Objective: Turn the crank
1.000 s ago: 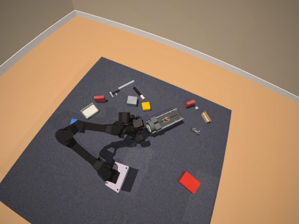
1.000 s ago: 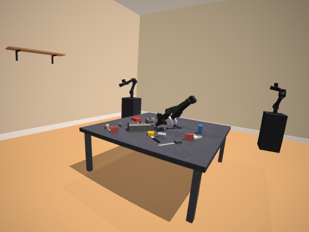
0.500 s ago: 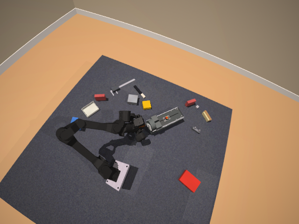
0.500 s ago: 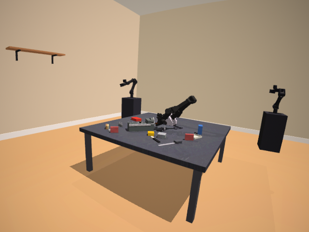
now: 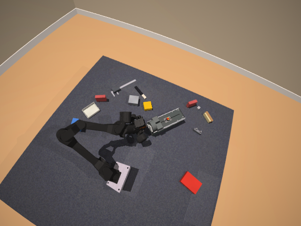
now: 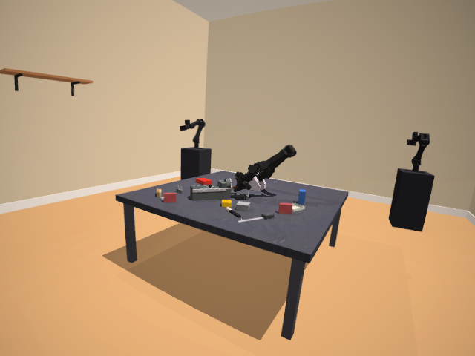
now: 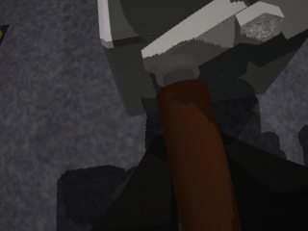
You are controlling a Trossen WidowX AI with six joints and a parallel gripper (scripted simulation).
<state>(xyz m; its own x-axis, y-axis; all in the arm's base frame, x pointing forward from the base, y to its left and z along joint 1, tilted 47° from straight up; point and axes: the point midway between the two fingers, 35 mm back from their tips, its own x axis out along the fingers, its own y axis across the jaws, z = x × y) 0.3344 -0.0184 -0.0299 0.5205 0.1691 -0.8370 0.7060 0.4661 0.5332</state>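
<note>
Now: gripper tip 1 cm past the brown crank handle, 1 cm to the right of it and 3 cm below it. Round my gripper tip: grey block (19 cm ahead, 15 cm to the left, 3 cm below); then yellow block (19 cm ahead, 4 cm to the left, 3 cm below); then red pointer (10 cm ahead, 13 cm to the right, 4 cm above).
</note>
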